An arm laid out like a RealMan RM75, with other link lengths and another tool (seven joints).
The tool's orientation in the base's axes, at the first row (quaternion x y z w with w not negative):
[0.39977, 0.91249, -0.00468, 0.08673]
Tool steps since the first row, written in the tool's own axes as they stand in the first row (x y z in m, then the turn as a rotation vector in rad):
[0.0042, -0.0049, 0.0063, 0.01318, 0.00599, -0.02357]
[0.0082, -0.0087, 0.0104, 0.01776, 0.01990, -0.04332]
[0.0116, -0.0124, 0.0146, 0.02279, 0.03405, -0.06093]
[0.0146, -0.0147, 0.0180, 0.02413, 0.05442, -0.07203]
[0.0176, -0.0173, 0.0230, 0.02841, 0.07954, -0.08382]
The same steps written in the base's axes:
[-0.0054, -0.0008, -0.0072, -0.00804, 0.01552, 0.02144]
[-0.0102, -0.0008, -0.0121, -0.00398, 0.02986, 0.04100]
[-0.0145, -0.0011, -0.0170, 0.00029, 0.04452, 0.05839]
[-0.0177, -0.0008, -0.0210, 0.01256, 0.06022, 0.07034]
[-0.0208, -0.0007, -0.0266, 0.02624, 0.08135, 0.08279]

